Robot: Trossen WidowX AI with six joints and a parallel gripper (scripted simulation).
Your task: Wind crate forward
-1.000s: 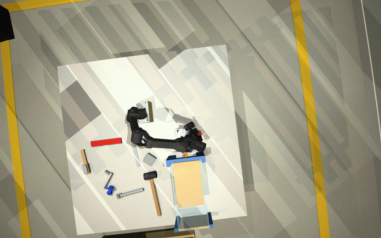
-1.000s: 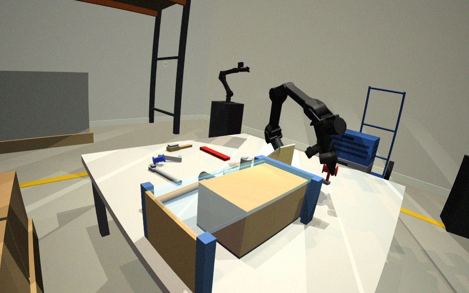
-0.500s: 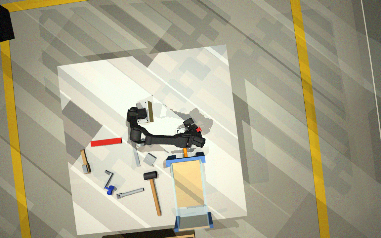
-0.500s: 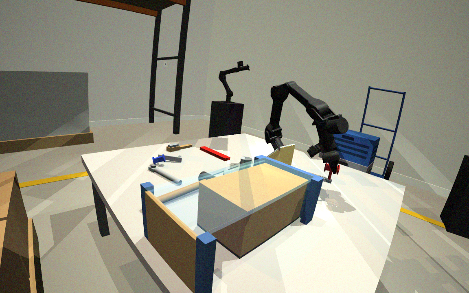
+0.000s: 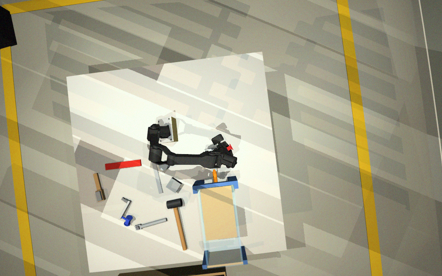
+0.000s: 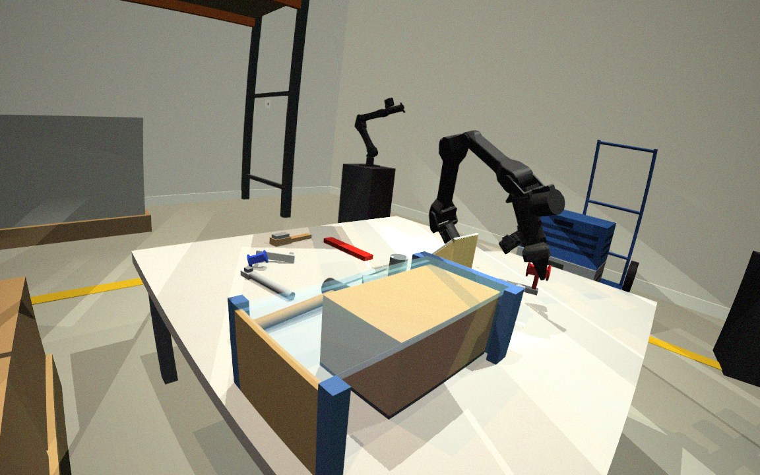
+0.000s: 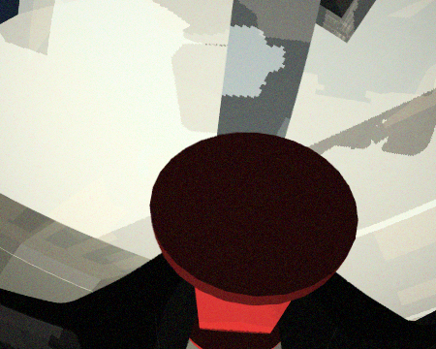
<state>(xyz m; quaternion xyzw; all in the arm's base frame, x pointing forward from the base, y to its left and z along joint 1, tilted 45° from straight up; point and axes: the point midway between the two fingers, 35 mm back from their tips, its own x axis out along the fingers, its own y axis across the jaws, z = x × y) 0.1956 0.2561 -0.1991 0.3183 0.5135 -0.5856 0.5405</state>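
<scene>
Now: the red-knobbed winch handle 10 mm ahead of my gripper tip, 50 mm to the right of it and 30 mm below it. The rest, counted from my gripper tip: grey block (150 mm ahead, 400 mm to the right, 120 mm below); then winch (10 mm ahead, 120 mm to the right, 100 mm below); then red knob (10 mm to the right).
</scene>
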